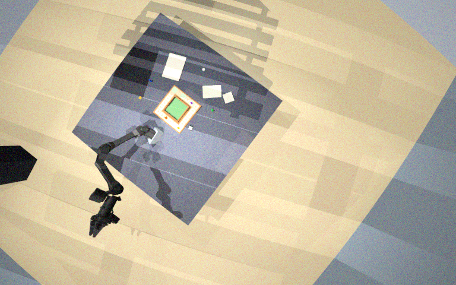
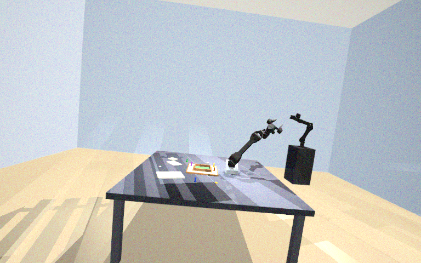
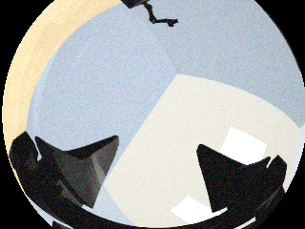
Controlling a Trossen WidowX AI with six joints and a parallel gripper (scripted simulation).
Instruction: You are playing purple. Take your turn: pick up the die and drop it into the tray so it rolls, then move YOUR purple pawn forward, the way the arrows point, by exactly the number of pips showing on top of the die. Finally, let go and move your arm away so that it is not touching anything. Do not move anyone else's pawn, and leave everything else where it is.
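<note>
Right now my gripper tip is 720 mm short of the white die and 520 mm above it. Round my gripper tip: purple pawn 890 mm ahead, 500 mm below, 100 mm to the left; then orange pawn 680 mm ahead, 500 mm below, 210 mm to the left; then yellow pawn 660 mm ahead, 500 mm below, 80 mm to the left.
</note>
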